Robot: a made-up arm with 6 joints.
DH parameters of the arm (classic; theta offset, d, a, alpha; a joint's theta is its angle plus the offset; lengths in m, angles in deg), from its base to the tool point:
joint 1: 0 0.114 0 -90
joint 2: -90 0 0.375 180
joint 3: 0 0 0 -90
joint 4: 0 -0.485 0 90
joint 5: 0 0.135 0 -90
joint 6: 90 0 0 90
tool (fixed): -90 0 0 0
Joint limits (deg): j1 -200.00..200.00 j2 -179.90..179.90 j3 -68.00..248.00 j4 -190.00..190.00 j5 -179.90..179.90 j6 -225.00..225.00
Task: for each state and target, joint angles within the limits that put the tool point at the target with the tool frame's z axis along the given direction. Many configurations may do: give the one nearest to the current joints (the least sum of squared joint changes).
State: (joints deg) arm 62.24 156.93 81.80 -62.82 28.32 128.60
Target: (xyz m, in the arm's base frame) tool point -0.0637 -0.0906 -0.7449 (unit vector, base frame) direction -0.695 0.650 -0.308
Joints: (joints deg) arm 50.52 176.15 86.04 -86.42 18.06 173.13
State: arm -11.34 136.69 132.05 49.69 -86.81 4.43
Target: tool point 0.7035 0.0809 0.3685 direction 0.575 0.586 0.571
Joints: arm 13.48 106.14 140.27 50.77 -66.51 12.23
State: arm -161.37 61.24 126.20 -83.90 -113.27 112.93
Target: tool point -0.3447 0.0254 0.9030 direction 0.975 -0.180 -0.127
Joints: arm -178.56 36.49 127.63 -75.40 -113.76 96.76
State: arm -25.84 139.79 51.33 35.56 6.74 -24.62
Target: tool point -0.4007 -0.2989 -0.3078 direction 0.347 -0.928 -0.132
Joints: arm 21.57 179.79 9.33 -14.64 -6.14 -67.94
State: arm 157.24 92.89 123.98 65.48 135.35 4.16
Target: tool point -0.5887 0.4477 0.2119 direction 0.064 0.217 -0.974
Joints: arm 150.38 119.26 143.16 43.33 156.89 27.72
